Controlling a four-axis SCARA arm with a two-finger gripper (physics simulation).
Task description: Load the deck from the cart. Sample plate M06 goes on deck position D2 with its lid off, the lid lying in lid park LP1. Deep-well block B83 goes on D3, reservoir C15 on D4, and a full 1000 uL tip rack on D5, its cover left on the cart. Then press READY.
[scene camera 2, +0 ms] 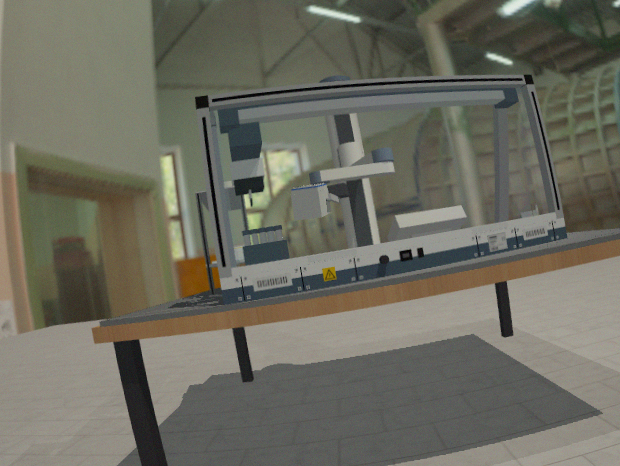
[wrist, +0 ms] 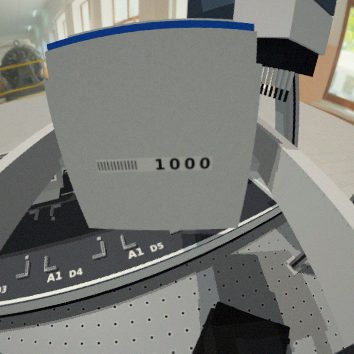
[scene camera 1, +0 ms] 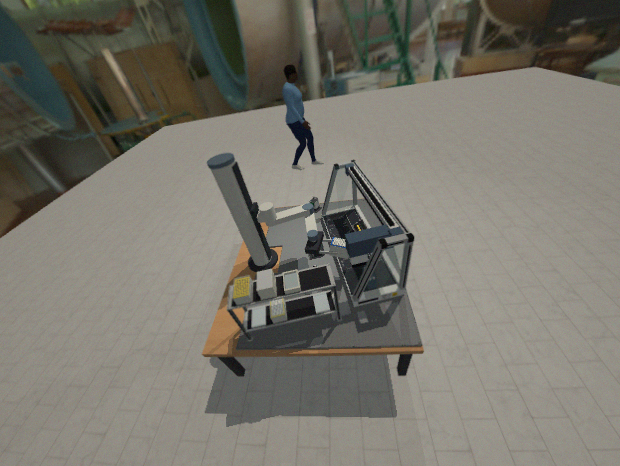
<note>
I see my gripper (wrist: 162, 118) and a pipetting head (wrist: 292, 42).
</note>
